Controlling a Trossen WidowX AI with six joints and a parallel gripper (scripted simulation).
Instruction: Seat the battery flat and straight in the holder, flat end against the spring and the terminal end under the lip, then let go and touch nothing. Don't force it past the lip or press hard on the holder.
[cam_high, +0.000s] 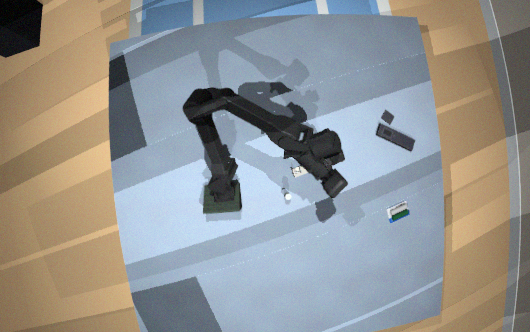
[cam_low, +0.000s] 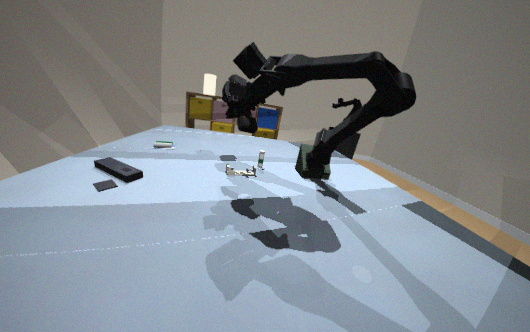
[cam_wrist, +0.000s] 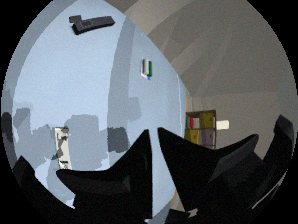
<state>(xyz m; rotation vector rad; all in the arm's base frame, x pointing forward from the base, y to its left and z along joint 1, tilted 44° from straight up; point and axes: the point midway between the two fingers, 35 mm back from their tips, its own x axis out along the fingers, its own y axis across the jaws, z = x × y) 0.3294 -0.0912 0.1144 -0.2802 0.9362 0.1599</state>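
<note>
Right now the battery is 15 cm below my gripper tip, 15 cm behind it and 3 cm to the right of it. From my gripper tip the other things lie so: small black square 27 cm ahead, 21 cm to the left, 18 cm below; white box 27 cm ahead, 17 cm below, 15 cm to the right; black bar 29 cm ahead, 16 cm below, 13 cm to the left.
</note>
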